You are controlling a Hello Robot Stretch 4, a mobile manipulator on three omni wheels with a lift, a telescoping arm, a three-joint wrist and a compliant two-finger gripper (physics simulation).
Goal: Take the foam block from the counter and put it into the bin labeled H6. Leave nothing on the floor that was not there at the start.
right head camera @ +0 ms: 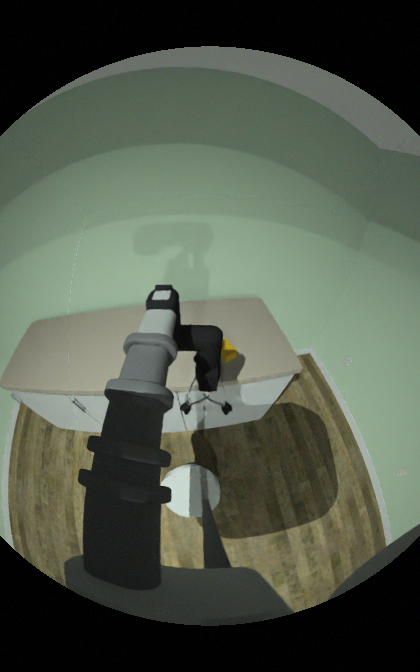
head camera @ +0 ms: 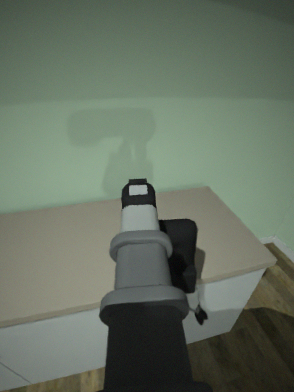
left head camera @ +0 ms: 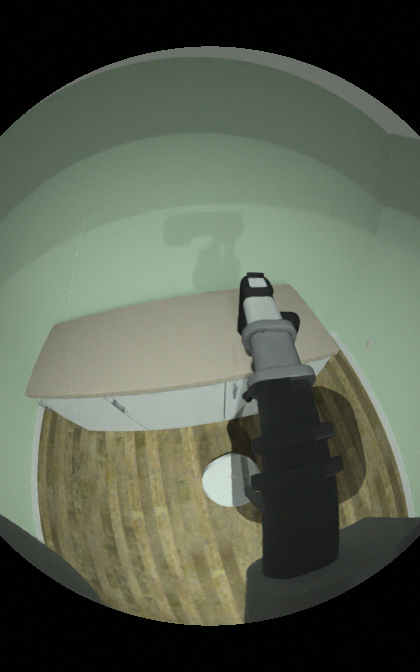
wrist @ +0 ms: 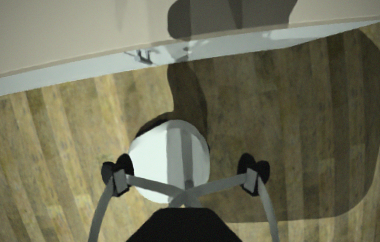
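Pixels of known places: gripper, fingertip midpoint: (wrist: pixel 185 167); robot's base, link origin: (wrist: pixel 170 155).
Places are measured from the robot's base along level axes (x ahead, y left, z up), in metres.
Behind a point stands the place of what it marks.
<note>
The yellow foam block (right head camera: pixel 228 351) lies on the counter (head camera: pixel 50 250) @[x 0.666, y 0.390, z 0.883 m] (left head camera: pixel 150 350) (right head camera: pixel 75 350) (wrist: pixel 65 30) @[x 0.480, y 0.068, z 0.883 m], toward its right end. In the right head view the black wrist covers its left part; it does not show in the head, left head or wrist views. My gripper (right head camera: pixel 206 407) (wrist: pixel 185 167) @[x 0.322, y -0.088, z 0.943 m] points down, open and empty. Its fingertips appear in front of the counter's front edge, over the floor, to the left of and nearer than the block. My arm reaches out above the counter. The bin labeled H6 does not show in these views.
White cabinet doors (left head camera: pixel 175 407) (right head camera: pixel 250 402) stand below the counter top. A round white disc (left head camera: pixel 220 480) (right head camera: pixel 180 492) (wrist: pixel 150 160) @[x 0.040, y 0.080, z 0.187 m] is low at the floor, below the gripper. A green wall (head camera: pixel 225 140) @[x 1.251, y -0.572, z 1.144 m] (left head camera: pixel 125 260) (right head camera: pixel 280 260) rises behind the counter, and a wall also stands at right.
</note>
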